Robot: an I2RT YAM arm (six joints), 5 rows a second.
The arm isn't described. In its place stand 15 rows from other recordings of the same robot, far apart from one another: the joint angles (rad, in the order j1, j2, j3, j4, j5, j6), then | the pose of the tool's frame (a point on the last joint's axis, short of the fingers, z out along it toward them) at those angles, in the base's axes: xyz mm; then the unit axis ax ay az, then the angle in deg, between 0 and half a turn.
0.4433, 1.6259, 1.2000, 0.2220, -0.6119, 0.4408 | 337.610 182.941 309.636 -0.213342 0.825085 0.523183 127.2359
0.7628, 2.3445, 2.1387, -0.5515, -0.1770, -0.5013 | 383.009 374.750 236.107 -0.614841 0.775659 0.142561 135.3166
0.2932, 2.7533, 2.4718, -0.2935, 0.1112, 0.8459 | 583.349 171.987 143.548 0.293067 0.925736 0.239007 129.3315
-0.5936, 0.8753, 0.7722, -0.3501, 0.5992, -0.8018 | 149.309 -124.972 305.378 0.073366 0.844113 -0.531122 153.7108
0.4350, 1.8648, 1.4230, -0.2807, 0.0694, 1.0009 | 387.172 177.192 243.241 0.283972 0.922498 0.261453 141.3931
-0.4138, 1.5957, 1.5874, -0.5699, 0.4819, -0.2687 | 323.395 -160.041 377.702 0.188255 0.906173 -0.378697 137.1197
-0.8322, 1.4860, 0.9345, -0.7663, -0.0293, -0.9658 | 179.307 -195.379 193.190 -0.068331 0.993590 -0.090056 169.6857
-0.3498, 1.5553, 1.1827, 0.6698, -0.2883, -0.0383 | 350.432 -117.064 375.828 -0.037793 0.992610 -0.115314 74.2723
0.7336, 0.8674, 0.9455, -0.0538, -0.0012, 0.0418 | 147.321 132.856 396.436 -0.316633 0.876896 0.361658 97.0378
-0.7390, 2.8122, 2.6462, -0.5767, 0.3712, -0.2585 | 435.011 -413.878 145.108 0.296941 0.888379 -0.350154 149.0960
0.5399, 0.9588, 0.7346, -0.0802, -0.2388, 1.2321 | 187.925 122.440 301.068 0.214930 0.813621 0.540209 145.4167
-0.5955, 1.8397, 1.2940, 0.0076, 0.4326, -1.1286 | 340.981 -249.060 237.651 -0.123352 0.860122 -0.494948 160.1723
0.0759, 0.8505, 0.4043, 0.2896, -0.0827, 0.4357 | 200.105 18.167 243.251 0.139555 0.958638 0.248067 103.3673
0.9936, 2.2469, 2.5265, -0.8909, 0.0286, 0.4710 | 270.344 413.302 381.814 -0.237975 0.917205 0.319534 138.8202
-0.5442, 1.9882, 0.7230, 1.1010, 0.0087, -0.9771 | 313.034 -189.796 121.324 -0.182048 0.842692 -0.506685 124.4246
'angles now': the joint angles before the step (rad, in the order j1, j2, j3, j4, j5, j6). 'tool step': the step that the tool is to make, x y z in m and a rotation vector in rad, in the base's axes. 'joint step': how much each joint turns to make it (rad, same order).
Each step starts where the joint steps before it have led.
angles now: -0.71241 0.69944 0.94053 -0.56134 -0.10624 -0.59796
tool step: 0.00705 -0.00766 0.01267 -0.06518 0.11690 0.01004
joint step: 0.00001 0.07898 0.09310 -0.07097 0.03357 -0.12207
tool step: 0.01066 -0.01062 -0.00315 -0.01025 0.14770 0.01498
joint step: 0.00001 0.08430 0.05186 -0.07856 0.03015 -0.10108
